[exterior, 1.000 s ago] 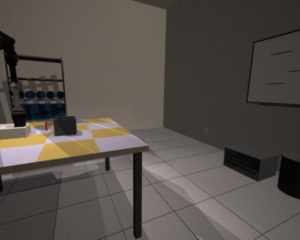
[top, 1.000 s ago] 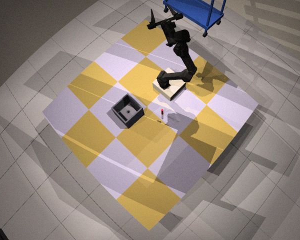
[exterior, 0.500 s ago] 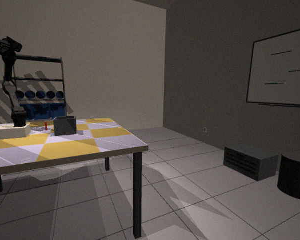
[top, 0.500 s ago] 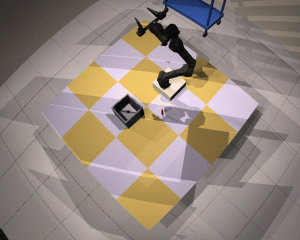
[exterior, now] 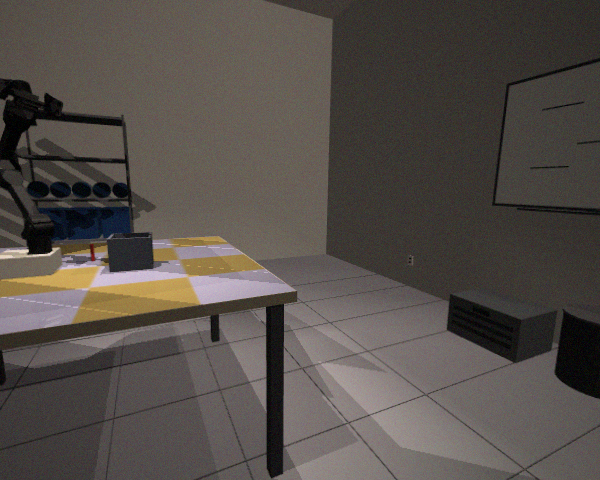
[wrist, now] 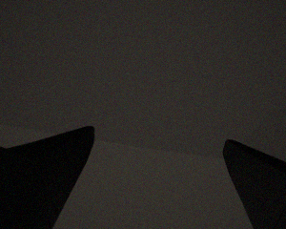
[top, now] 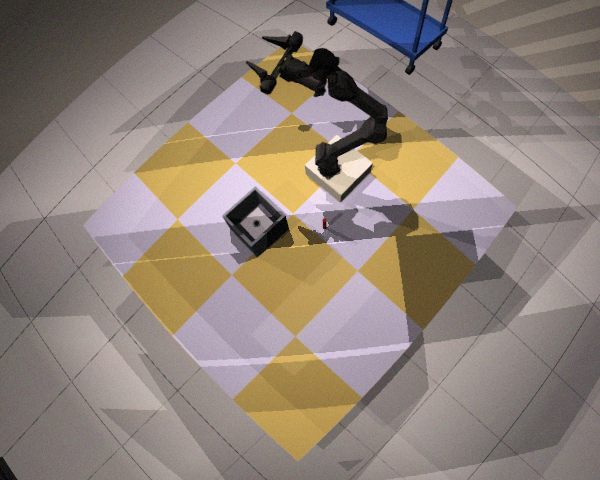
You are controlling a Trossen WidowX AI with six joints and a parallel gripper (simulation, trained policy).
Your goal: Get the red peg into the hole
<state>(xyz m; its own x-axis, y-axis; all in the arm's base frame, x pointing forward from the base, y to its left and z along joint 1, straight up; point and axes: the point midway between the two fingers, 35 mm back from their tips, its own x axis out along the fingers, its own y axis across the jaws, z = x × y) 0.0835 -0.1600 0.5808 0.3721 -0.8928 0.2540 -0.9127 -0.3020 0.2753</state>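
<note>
Right now my gripper tip is 50 mm short of the red peg, 330 mm to the right of it and 630 mm above it.
</note>
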